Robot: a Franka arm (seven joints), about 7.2 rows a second.
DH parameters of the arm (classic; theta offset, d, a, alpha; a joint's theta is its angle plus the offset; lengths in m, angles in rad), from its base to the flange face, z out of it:
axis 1: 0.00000 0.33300 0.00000 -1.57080
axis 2: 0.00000 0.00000 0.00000 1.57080
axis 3: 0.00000 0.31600 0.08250 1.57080
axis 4: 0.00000 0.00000 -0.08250 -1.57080
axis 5: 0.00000 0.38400 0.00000 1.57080
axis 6: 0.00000 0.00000 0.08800 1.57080
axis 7: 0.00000 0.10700 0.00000 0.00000
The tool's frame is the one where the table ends.
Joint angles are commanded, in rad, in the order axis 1, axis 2, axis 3, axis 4, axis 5, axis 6, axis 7. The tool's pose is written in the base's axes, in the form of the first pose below.
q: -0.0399 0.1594 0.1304 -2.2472 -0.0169 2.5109 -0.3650
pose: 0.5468, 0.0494, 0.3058, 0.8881, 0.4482, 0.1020, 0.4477, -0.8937, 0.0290
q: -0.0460 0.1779 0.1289 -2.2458 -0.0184 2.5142 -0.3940
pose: 0.5473, 0.0454, 0.2967, 0.8791, 0.4682, 0.0891, 0.4679, -0.8834, 0.0255
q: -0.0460 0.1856 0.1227 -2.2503 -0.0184 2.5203 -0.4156
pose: 0.5464, 0.0420, 0.2911, 0.8723, 0.4820, 0.0829, 0.4817, -0.8760, 0.0249
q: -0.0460 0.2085 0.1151 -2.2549 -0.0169 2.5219 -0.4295
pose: 0.5442, 0.0378, 0.2769, 0.8715, 0.4867, 0.0601, 0.4868, -0.8734, 0.0130
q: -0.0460 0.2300 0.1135 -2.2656 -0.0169 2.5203 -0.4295
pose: 0.5389, 0.0369, 0.2609, 0.8737, 0.4856, 0.0305, 0.4859, -0.8740, -0.0032
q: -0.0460 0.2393 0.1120 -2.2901 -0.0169 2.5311 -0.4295
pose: 0.5303, 0.0358, 0.2475, 0.8746, 0.4847, 0.0101, 0.4848, -0.8745, -0.0138
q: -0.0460 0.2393 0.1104 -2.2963 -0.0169 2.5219 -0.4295
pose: 0.5271, 0.0348, 0.2444, 0.8753, 0.4836, -0.0040, 0.4835, -0.8751, -0.0200
